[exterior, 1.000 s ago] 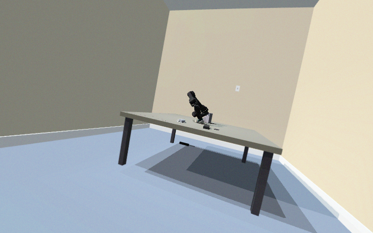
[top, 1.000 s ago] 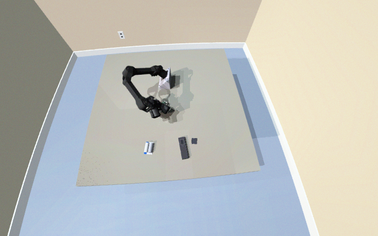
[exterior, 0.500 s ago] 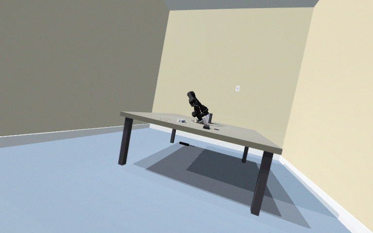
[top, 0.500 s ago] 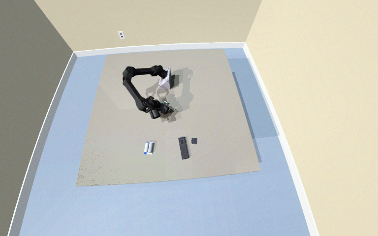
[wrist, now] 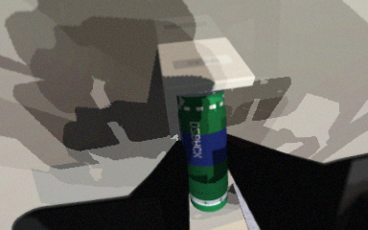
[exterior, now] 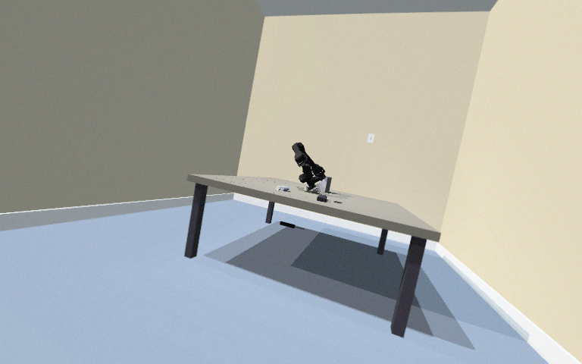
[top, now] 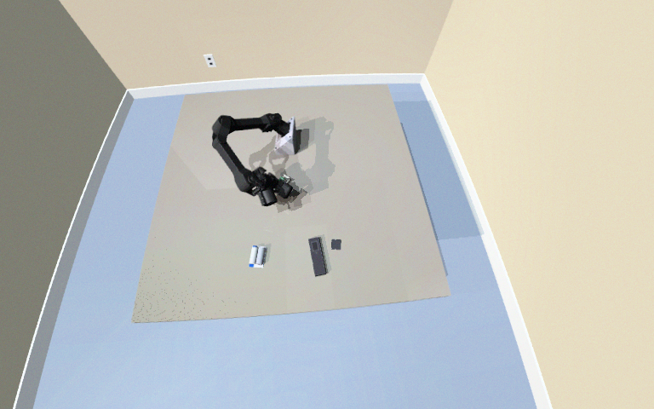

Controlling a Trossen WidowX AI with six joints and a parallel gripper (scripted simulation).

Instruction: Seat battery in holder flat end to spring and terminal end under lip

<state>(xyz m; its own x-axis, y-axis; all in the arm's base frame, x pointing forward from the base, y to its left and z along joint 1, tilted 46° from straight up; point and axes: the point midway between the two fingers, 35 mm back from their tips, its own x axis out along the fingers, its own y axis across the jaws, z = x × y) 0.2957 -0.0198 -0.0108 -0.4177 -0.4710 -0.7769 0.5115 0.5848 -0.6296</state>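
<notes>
The battery lies 1 cm above my gripper tip. The rest, counted from my gripper tip: black remote battery door (28 cm to the left, 27 cm ahead, 2 cm below); black remote control (33 cm ahead, 20 cm to the left, 1 cm below); screwdriver (36 cm ahead, 21 cm below, 7 cm to the left).
</notes>
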